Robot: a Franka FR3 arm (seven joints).
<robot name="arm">
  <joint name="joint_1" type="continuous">
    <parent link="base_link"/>
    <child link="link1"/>
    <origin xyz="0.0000 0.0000 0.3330" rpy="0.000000 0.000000 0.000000"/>
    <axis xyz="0 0 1"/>
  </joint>
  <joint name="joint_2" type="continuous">
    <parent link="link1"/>
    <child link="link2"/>
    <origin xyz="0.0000 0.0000 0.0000" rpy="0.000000 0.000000 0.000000"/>
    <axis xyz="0 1 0"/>
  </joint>
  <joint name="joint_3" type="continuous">
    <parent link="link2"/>
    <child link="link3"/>
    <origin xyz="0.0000 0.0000 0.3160" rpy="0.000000 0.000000 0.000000"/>
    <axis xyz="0 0 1"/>
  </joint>
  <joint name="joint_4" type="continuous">
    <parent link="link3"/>
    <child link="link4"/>
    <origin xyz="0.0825 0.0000 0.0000" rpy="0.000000 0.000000 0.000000"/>
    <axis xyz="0 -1 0"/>
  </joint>
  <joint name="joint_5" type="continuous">
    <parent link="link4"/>
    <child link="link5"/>
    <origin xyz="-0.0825 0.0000 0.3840" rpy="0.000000 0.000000 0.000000"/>
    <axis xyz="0 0 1"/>
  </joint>
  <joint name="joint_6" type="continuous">
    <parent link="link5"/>
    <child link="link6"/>
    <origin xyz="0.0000 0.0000 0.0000" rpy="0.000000 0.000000 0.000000"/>
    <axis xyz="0 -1 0"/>
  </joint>
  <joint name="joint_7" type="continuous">
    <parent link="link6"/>
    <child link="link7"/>
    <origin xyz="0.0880 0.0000 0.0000" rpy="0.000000 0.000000 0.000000"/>
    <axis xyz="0 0 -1"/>
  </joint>
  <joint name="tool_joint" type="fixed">
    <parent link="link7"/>
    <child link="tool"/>
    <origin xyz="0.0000 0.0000 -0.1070" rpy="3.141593 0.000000 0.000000"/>
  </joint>
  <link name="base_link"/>
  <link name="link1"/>
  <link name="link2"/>
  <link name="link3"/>
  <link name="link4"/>
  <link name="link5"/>
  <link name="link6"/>
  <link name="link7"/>
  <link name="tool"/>
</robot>
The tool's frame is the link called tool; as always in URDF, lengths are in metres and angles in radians. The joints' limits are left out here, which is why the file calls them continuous.
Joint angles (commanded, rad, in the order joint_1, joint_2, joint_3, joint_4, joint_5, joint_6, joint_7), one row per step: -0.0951 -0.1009 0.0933 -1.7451 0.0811 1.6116 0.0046; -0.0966 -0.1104 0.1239 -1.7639 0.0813 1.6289 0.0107; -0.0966 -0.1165 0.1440 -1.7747 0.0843 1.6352 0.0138; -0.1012 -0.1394 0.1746 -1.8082 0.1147 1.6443 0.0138; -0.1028 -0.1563 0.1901 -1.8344 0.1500 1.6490 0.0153; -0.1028 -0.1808 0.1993 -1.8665 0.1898 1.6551 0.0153; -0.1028 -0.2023 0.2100 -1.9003 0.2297 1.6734 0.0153; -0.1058 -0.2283 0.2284 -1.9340 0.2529 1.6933 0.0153; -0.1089 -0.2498 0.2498 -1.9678 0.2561 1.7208 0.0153; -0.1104 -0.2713 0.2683 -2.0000 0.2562 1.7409 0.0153; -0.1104 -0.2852 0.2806 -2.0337 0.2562 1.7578 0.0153; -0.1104 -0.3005 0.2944 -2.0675 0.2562 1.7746 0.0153; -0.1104 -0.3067 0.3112 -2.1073 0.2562 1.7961 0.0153; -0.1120 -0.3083 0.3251 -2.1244 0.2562 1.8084 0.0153; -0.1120 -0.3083 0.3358 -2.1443 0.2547 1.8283 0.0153; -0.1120 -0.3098 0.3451 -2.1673 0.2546 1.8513 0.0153
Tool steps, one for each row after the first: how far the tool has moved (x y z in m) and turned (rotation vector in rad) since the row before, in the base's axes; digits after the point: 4 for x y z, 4 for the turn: -0.0021 0.0160 -0.0027 -0.0042 -0.0072 0.0214; -0.0021 0.0113 -0.0016 -0.0002 -0.0010 0.0160; -0.0083 0.0175 -0.0036 0.0225 0.0037 0.0215; -0.0065 0.0110 -0.0035 0.0292 0.0077 0.0073; -0.0086 0.0088 -0.0024 0.0329 0.0051 0.0027; -0.0068 0.0091 -0.0038 0.0332 -0.0019 0.0011; -0.0081 0.0099 -0.0022 0.0141 -0.0091 0.0065; -0.0064 0.0091 -0.0045 -0.0061 -0.0139 0.0100; -0.0071 0.0079 -0.0046 -0.0095 -0.0087 0.0105; -0.0055 0.0049 -0.0090 -0.0082 0.0032 0.0063; -0.0061 0.0054 -0.0086 -0.0093 0.0020 0.0076; -0.0049 0.0060 -0.0154 -0.0102 0.0123 0.0090; -0.0023 0.0050 -0.0072 -0.0061 0.0035 0.0082; -0.0014 0.0037 -0.0084 -0.0060 0.0000 0.0057; -0.0018 0.0028 -0.0089 -0.0047 -0.0014 0.0033
